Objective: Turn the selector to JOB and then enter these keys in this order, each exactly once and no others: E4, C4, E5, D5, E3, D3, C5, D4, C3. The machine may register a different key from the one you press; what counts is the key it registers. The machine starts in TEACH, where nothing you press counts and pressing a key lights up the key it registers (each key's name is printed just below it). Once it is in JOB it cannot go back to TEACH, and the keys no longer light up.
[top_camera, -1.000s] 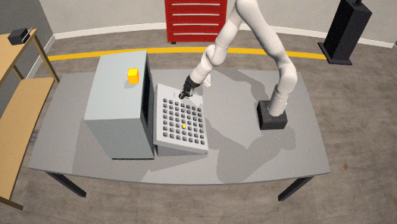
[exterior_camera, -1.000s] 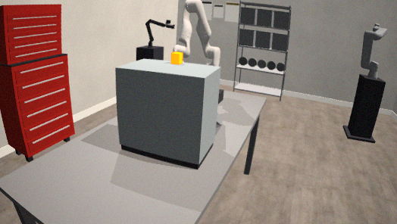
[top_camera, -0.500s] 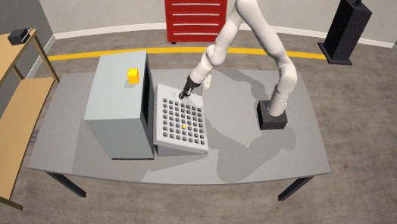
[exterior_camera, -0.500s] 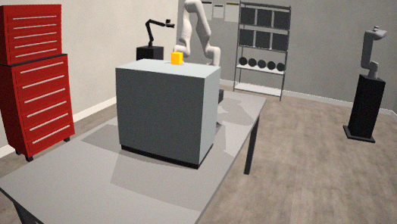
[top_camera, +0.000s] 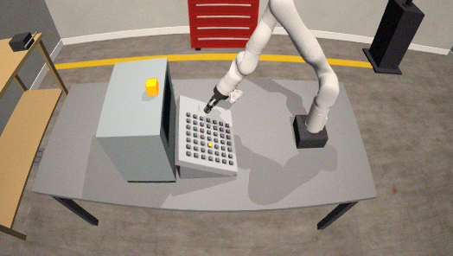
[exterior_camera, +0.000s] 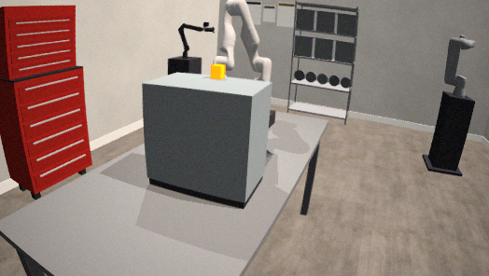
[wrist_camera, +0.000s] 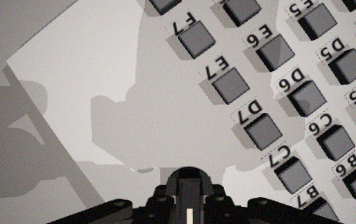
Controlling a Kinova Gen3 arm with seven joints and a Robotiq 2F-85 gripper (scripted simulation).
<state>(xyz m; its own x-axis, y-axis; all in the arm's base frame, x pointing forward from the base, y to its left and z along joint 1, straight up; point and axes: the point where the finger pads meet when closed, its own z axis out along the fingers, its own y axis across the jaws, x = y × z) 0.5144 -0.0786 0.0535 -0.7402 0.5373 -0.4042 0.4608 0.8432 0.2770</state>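
The black selector knob lies 10 mm ahead of my hand and 10 mm below it. The rest, counted from my hand: key C4 (30 mm ahead, 160 mm to the left); keypad (30 mm ahead, 110 mm to the left, 60 mm below); key D4 (160 mm to the left, 20 mm below).
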